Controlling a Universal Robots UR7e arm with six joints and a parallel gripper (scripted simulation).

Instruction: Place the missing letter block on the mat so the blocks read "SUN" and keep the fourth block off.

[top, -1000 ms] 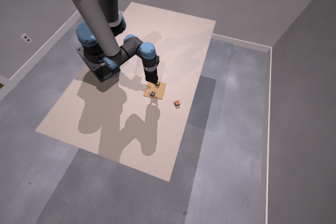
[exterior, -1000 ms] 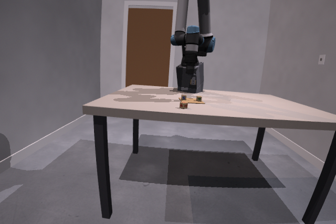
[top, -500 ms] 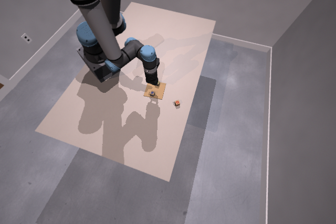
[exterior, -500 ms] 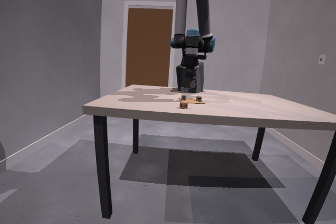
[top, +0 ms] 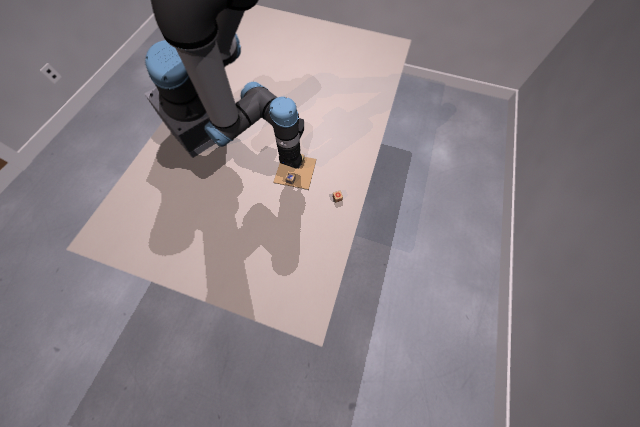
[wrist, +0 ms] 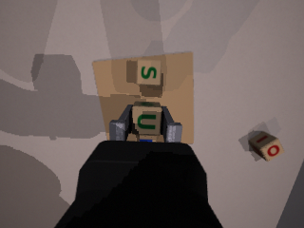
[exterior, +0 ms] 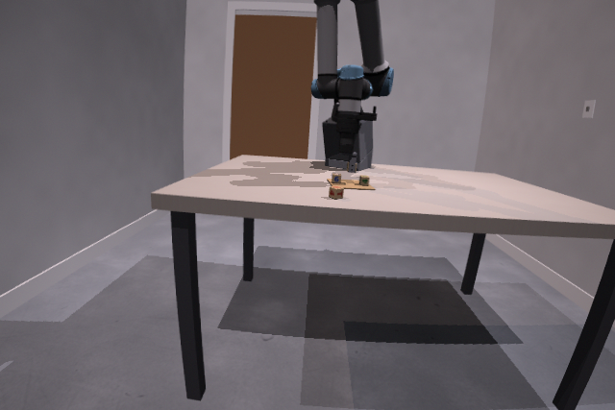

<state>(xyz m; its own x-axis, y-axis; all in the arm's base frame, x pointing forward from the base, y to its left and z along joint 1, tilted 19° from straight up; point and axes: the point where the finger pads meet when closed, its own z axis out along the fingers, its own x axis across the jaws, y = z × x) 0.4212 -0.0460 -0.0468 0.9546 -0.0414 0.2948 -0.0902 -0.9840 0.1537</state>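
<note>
The tan mat lies 6 cm below my hand. Round my hand: N block 5 cm to the right, 4 cm below.
</note>
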